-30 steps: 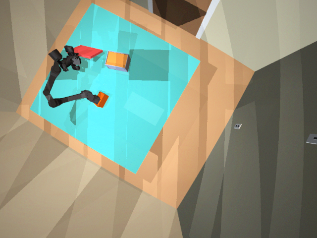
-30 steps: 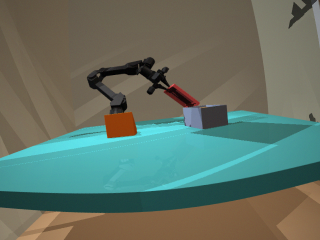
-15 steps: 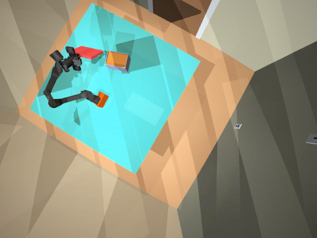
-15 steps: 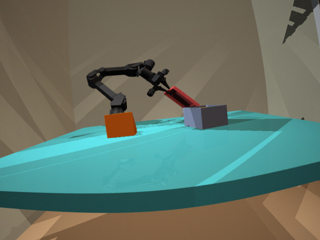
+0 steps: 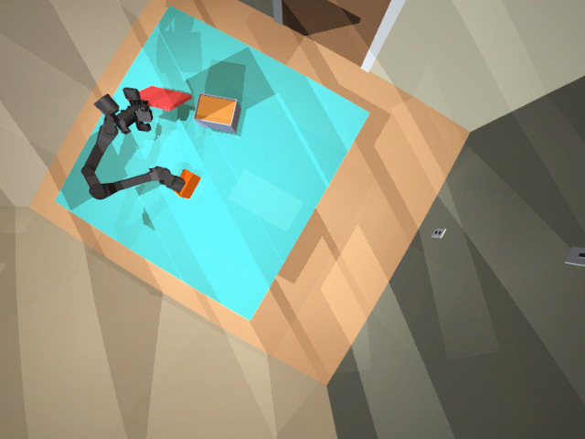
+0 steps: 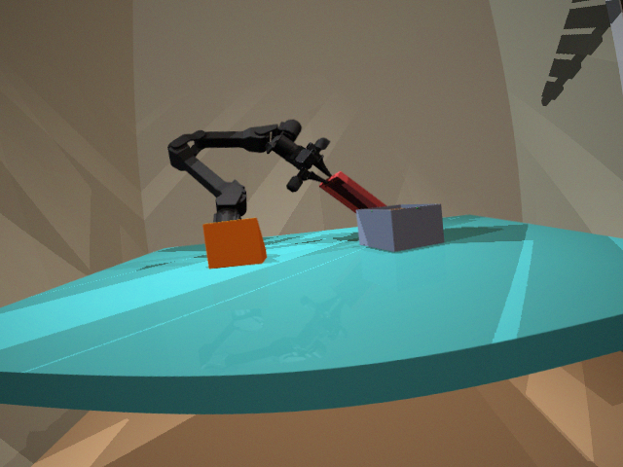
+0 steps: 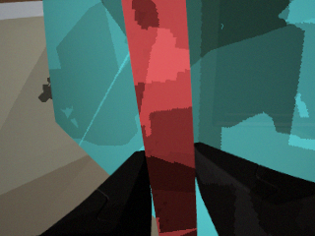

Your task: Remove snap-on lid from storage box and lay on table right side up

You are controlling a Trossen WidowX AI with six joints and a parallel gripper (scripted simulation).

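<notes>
The lid lies 60 mm ahead of my gripper tip, 10 mm to the left of it and 50 mm below it. Round my gripper tip: grey storage box 170 mm ahead, 230 mm to the right, 140 mm below.
</notes>
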